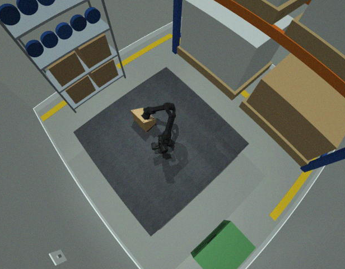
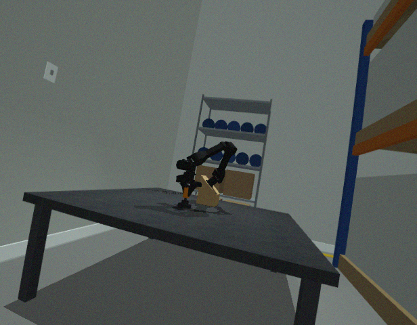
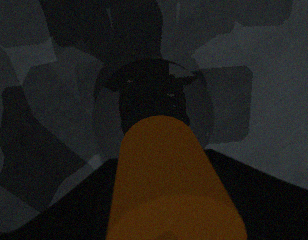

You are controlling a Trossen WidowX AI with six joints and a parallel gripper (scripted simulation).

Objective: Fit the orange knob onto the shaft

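Right now the orange knob is 2 cm above my gripper tip. Also, from my gripper tip: dark round pedestal: 4 cm below.
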